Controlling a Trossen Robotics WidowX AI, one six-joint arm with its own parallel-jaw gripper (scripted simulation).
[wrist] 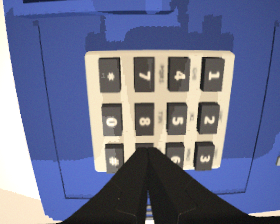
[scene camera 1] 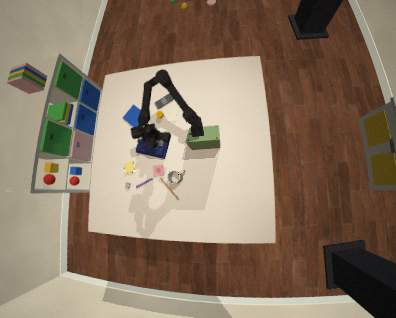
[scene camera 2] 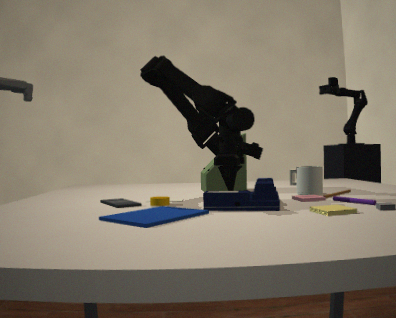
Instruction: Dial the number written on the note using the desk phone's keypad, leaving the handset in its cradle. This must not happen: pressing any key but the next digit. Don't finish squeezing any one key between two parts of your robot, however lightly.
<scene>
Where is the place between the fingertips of my gripper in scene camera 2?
At 230, 192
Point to a blue book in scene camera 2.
150, 217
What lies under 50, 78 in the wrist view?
A dark blue desk phone.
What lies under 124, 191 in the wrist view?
My gripper.
</scene>
